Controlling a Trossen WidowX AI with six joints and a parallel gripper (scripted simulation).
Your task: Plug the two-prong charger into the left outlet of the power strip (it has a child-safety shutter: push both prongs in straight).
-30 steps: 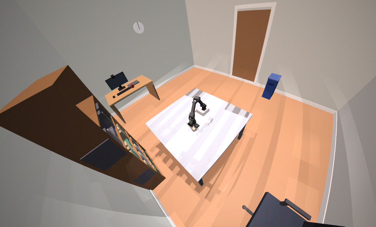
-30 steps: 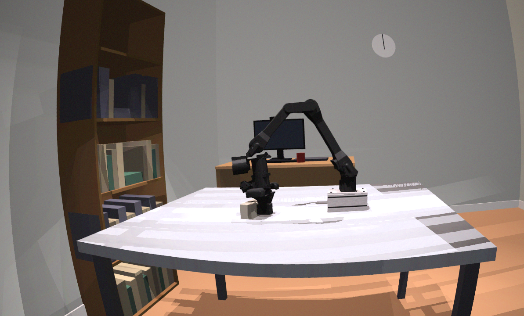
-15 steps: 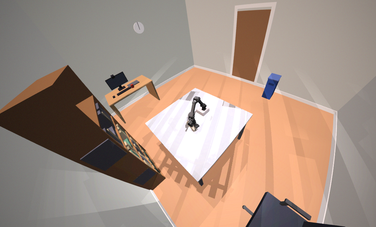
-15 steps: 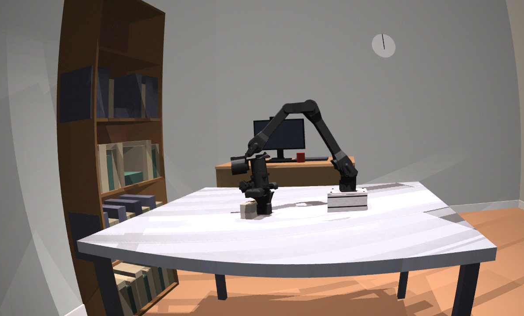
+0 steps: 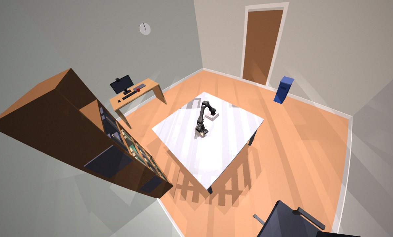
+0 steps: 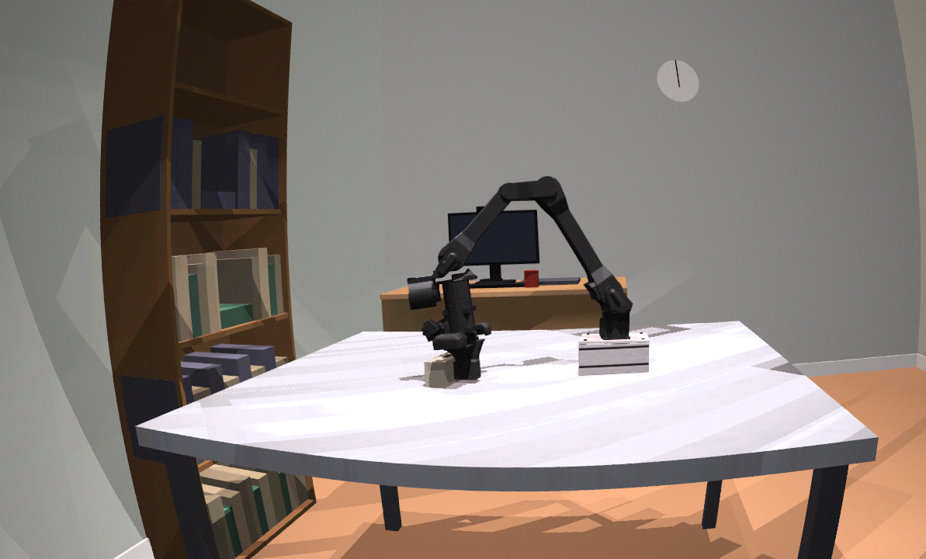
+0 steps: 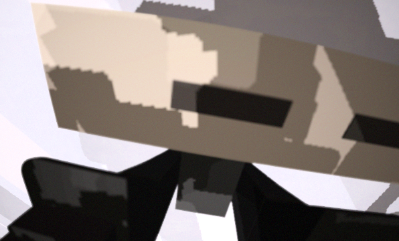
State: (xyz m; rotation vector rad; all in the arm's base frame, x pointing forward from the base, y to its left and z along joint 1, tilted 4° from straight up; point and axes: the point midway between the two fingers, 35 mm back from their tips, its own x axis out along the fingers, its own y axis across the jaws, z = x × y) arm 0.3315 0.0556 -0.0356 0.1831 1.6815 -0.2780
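My gripper tip is now 2 cm short of the two-prong charger and 1 cm below it.
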